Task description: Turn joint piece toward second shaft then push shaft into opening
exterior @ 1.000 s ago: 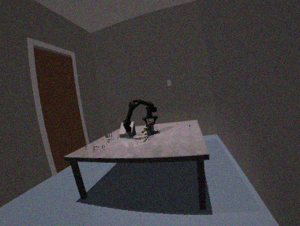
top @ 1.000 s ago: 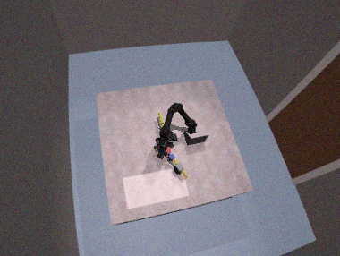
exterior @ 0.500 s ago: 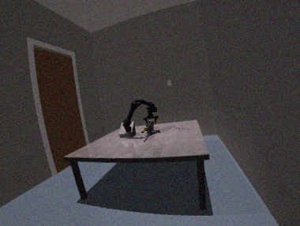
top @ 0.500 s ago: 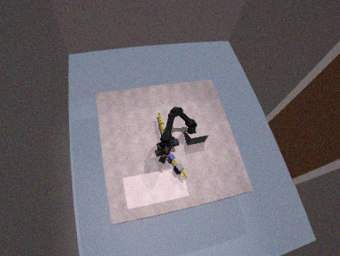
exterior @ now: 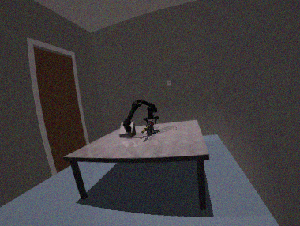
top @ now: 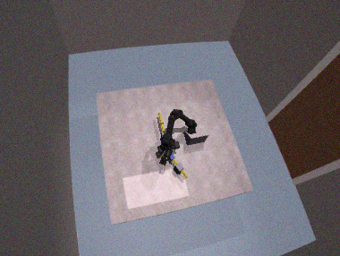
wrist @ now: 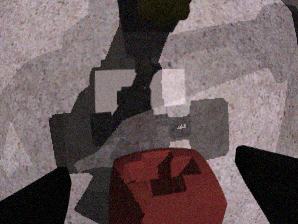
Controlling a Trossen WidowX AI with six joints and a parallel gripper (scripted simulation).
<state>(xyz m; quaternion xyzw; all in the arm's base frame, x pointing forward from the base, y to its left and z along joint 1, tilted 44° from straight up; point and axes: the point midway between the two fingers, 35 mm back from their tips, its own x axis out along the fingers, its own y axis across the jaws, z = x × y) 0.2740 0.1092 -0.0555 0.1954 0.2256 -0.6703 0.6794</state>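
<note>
Right now the red joint piece is 20 mm to the left of my gripper tip and 10 mm above it.
</note>
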